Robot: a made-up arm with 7 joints. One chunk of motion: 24 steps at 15 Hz.
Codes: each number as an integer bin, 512 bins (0 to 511) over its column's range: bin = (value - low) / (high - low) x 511, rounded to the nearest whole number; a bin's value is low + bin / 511 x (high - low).
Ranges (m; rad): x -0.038..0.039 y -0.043..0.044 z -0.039..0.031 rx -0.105..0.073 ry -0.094..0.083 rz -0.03..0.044
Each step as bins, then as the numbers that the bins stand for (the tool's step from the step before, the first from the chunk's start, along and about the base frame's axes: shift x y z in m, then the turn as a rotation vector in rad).
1 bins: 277 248 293 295 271 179
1 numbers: 0.00374 -0.00078 0.00114 -0.00224 -0.00013 -0.00408
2 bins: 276 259 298 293 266 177
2 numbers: 0.00359 0.00110 0.00182 -0.00294 -0.00186 -0.00437
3 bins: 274 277 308 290 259 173
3 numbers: 0.00329 0.00416 0.00319 -0.00398 -0.00429 -0.00495
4 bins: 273 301 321 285 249 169
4 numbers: 0.00314 0.00825 0.00497 -0.00572 -0.00775 -0.00553
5 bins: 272 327 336 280 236 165
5 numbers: 0.00299 0.01267 0.00703 -0.00747 -0.01225 -0.00611
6 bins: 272 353 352 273 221 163
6 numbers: 0.00299 0.01710 0.00922 -0.00990 -0.01745 -0.00640
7 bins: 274 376 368 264 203 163
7 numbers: 0.00329 0.02102 0.01141 -0.01304 -0.02368 -0.00640
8 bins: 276 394 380 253 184 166
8 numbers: 0.00359 0.02408 0.01305 -0.01687 -0.03027 -0.00596
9 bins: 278 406 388 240 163 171
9 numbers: 0.00389 0.02612 0.01415 -0.02140 -0.03754 -0.00524
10 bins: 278 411 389 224 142 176
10 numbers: 0.00389 0.02697 0.01429 -0.02697 -0.04481 -0.00451
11 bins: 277 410 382 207 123 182
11 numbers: 0.00374 0.02680 0.01333 -0.03289 -0.05140 -0.00364
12 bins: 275 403 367 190 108 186
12 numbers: 0.00344 0.02561 0.01127 -0.03882 -0.05659 -0.00306
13 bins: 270 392 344 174 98 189
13 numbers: 0.00268 0.02374 0.00812 -0.04439 -0.06005 -0.00263
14 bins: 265 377 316 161 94 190
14 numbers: 0.00193 0.02119 0.00429 -0.04892 -0.06144 -0.00249
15 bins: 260 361 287 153 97 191
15 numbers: 0.00118 0.01846 0.00032 -0.05170 -0.06040 -0.00234
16 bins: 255 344 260 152 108 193
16 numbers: 0.00042 0.01557 -0.00338 -0.05205 -0.05659 -0.00205
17 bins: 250 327 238 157 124 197
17 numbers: -0.00033 0.01267 -0.00640 -0.05031 -0.05105 -0.00147
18 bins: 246 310 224 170 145 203
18 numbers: -0.00093 0.00978 -0.00832 -0.04578 -0.04377 -0.00060
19 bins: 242 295 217 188 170 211
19 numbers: -0.00153 0.00723 -0.00927 -0.03951 -0.03512 0.00056
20 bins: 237 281 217 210 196 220
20 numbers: -0.00229 0.00484 -0.00927 -0.03185 -0.02611 0.00186
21 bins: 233 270 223 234 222 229
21 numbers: -0.00289 0.00297 -0.00845 -0.02349 -0.01710 0.00316
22 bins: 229 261 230 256 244 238
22 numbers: -0.00349 0.00144 -0.00749 -0.01583 -0.00948 0.00447
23 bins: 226 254 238 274 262 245
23 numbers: -0.00395 0.00024 -0.00640 -0.00956 -0.00325 0.00548
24 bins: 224 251 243 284 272 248
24 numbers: -0.00425 -0.00027 -0.00571 -0.00607 0.00022 0.00591
